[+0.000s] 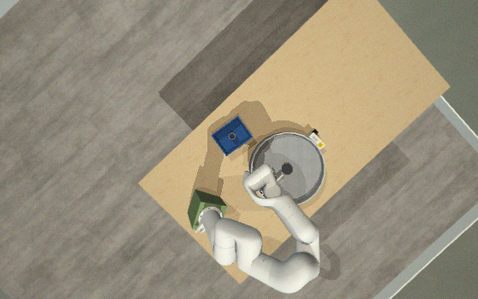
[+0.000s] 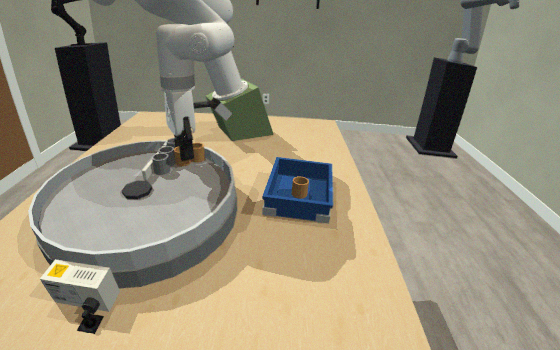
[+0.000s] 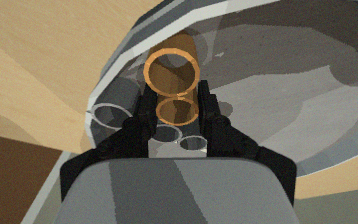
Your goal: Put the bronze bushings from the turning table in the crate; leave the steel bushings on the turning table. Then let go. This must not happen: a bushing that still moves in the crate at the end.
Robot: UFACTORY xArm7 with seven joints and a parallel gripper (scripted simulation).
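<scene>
Right now the blue crate is 290 mm to the left of my hand, 70 mm below it and 20 mm ahead of it. The rest, counted from my hand: grey turning table: 140 mm ahead, 60 mm to the right, 40 mm below.
</scene>
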